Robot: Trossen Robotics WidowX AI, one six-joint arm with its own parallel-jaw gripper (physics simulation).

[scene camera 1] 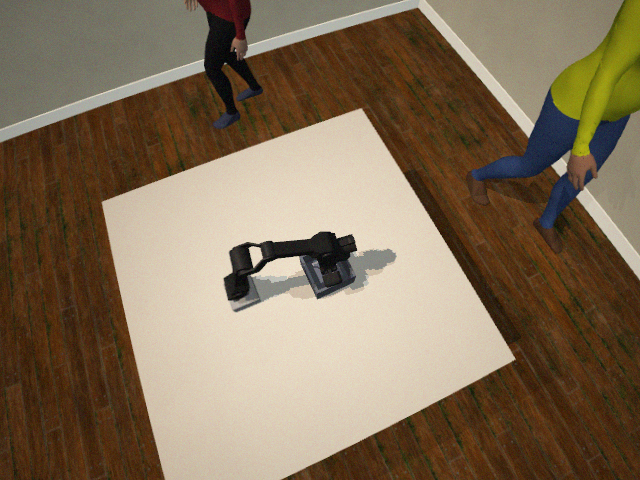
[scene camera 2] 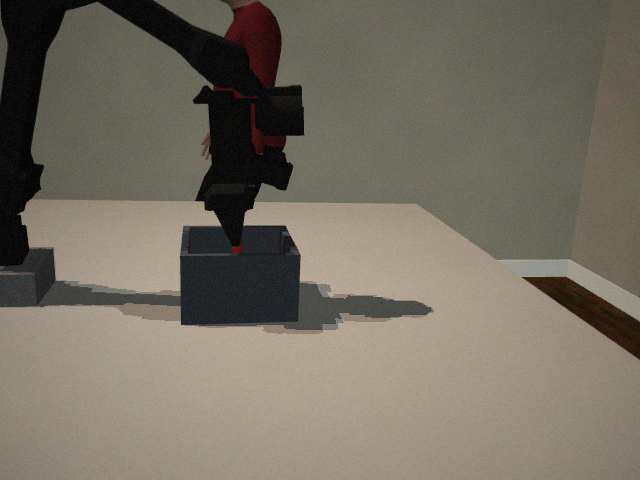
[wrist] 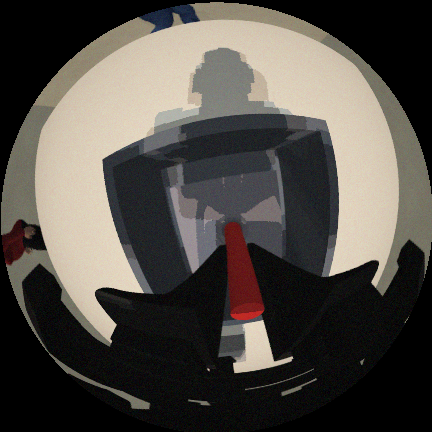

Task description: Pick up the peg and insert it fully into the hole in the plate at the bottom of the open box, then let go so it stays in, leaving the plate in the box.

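Frame: origin at the arm's base, x ahead, y left, z up, level; centimetres.
Where they show: gripper, between the fingertips: point(scene camera 1: 326, 266) point(scene camera 2: 236, 244) point(wrist: 236, 249); arm's base, origin of its link: point(scene camera 1: 238, 290) point(scene camera 2: 0, 258) point(wrist: 220, 360).
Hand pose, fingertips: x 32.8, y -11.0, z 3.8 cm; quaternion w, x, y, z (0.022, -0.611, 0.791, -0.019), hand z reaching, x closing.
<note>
Things, the pixels of their centre, and the offset from my fingertips. "pt": a spot on its surface instead. Level surfaces: height alone.
- red peg, middle of its body: point(wrist: 237, 257) point(scene camera 2: 236, 238) dx +0.0, dy +0.0, dz +1.0 cm
- open dark grey box, middle of its body: point(wrist: 231, 226) point(scene camera 2: 237, 271) point(scene camera 1: 327, 269) dx +0.2, dy +0.0, dz -4.1 cm
- hole, a spot on its surface: point(wrist: 223, 230) pt dx -0.1, dy +0.8, dz -4.7 cm
- pale table top, height of its surface: dz -9.0 cm
The red peg point(scene camera 2: 236, 249) point(wrist: 242, 280) is held roughly upright between the fingers of my gripper point(scene camera 2: 236, 243) point(wrist: 236, 249), which is shut on it. The peg's near end shows between the fingers in the wrist view, and its far end points down into the open dark grey box point(scene camera 1: 336, 290) point(scene camera 2: 239, 289) point(wrist: 120, 215). The plate point(wrist: 250, 192) lies at the box's bottom. The peg's far end overlaps the dark ring of the hole point(wrist: 223, 230), which is mostly hidden; I cannot tell how deep the peg stands. In scene camera 1 the arm hides the peg.
The box walls stand around the fingertips on all sides. The arm's base point(scene camera 1: 245, 299) point(scene camera 2: 25, 284) stands left of the box on the pale table top point(scene camera 1: 232, 387) point(scene camera 2: 361, 387). Two people point(scene camera 1: 222, 56) point(scene camera 1: 584, 118) are beyond the table.
</note>
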